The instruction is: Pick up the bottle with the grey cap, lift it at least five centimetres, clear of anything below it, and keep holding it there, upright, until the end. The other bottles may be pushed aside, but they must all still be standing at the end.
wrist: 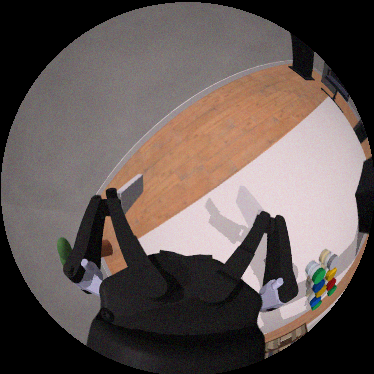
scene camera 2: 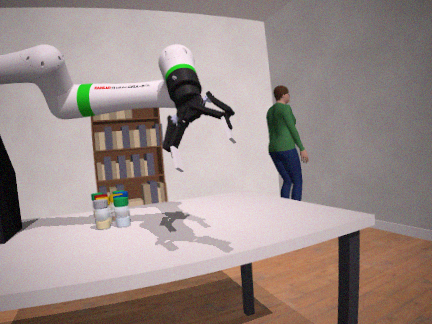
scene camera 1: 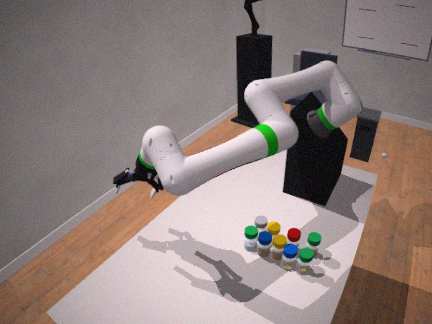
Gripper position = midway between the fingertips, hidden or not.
I see my gripper [scene camera 2: 205,155].
My gripper is seen too in the wrist view [wrist: 190,188].
